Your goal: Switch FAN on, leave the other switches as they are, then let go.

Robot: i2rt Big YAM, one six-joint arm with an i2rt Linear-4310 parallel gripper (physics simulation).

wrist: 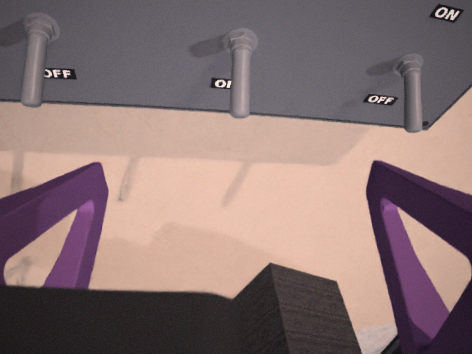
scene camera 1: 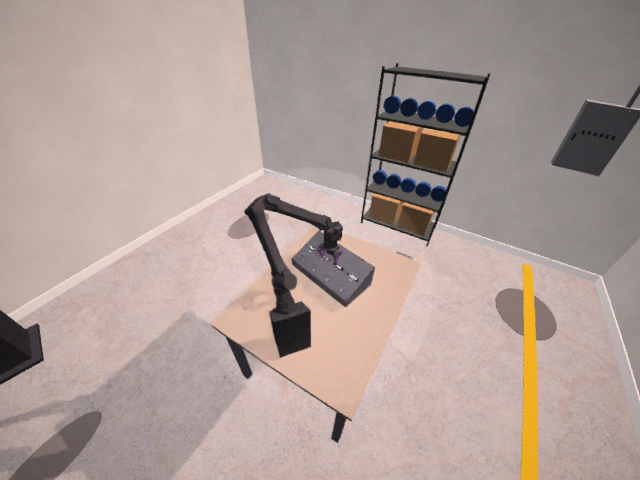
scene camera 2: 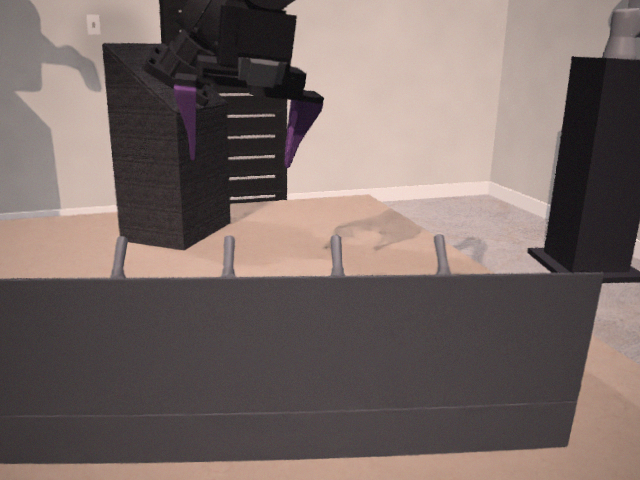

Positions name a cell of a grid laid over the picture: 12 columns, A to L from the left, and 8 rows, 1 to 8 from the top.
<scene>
In view: my gripper (scene camera 2: E3) and a fan switch (wrist: G2).
My gripper shows as well in the wrist view (wrist: G4).
</scene>
